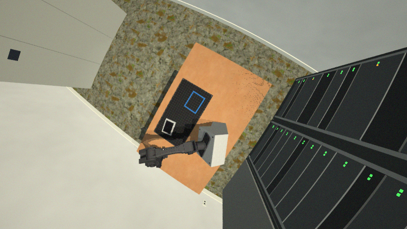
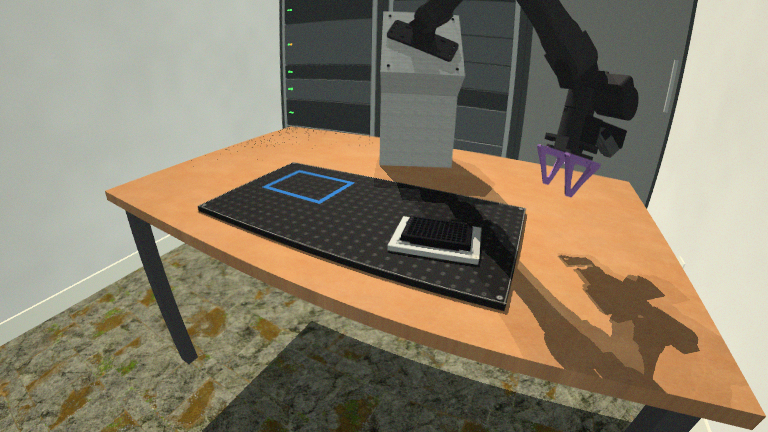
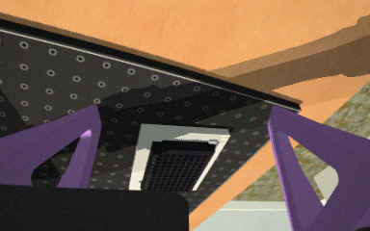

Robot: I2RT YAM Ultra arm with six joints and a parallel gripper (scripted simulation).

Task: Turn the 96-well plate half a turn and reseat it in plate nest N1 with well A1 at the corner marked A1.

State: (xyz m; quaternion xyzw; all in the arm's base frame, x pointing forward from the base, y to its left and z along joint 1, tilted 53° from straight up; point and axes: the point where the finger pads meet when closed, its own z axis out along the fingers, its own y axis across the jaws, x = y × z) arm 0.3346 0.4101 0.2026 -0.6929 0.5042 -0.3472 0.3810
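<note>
Right now the black 96-well plate is 140 mm ahead of my hand, 180 mm to the right of it and 100 mm below it. From my hand the other things lie so: plate nest N1 (140 mm ahead, 180 mm to the right, 110 mm below); A1 mark (160 mm ahead, 90 mm to the right, 110 mm below).
</note>
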